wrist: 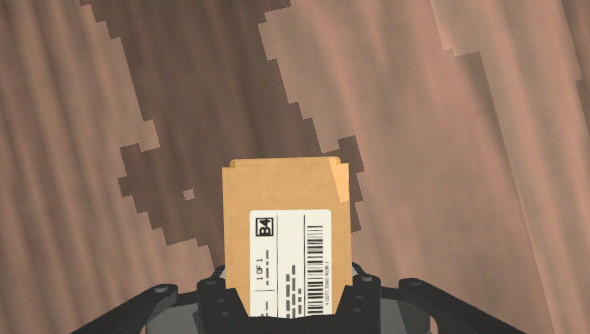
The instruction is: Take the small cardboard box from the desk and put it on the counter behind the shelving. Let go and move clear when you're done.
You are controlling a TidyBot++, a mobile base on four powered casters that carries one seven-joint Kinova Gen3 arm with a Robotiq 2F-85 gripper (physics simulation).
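Places are measured from the arm's base along level axes (x ahead, y left, z up), in millimetres.
Pixels of known places: gripper, fingertip midpoint: (288, 271).
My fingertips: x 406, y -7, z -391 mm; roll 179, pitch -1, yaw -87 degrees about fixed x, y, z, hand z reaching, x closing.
Behind a point stands the place of what it marks.
The small cardboard box (287, 187) @(y -3, x 458, z -337 mm) is tan, with a white label marked B4 and a barcode on its top face. It is at the bottom centre of the wrist view, square between the fingers. My gripper (288, 271) @(y -7, x 406, z -391 mm) is shut on the box, with one finger against its left side and one against its right. The near end of the box is hidden by the gripper's body. The box is over the brown wood-grain desk top (425, 175) @(y -90, x 465, z -397 mm); whether it touches the desk cannot be told. The counter and the shelving do not show in the wrist view.
Dark, jagged-edged shadows lie across the desk top around the box and toward the upper left. Further shadow edges run down the right side of the view.
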